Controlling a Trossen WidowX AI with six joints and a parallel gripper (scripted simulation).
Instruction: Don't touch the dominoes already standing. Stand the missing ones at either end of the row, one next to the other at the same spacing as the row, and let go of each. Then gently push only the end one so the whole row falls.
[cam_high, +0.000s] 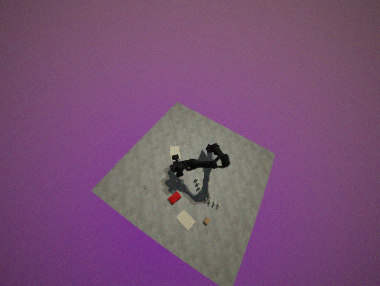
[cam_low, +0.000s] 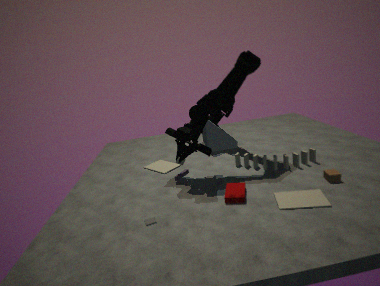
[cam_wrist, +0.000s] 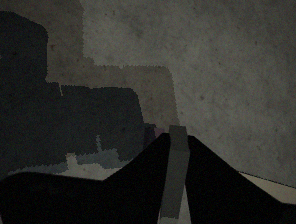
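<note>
Right now my gripper tip is 7 cm above the purple piece, 3 cm past it and 1 cm to the right of it. The rest, counted from my gripper tip: flat grey piece: 25 cm ahead, 11 cm to the right, 7 cm below; then red block: 20 cm ahead, 16 cm to the left, 6 cm below; then pale flat sheet: 17 cm behind, 7 cm to the right, 7 cm below.
</note>
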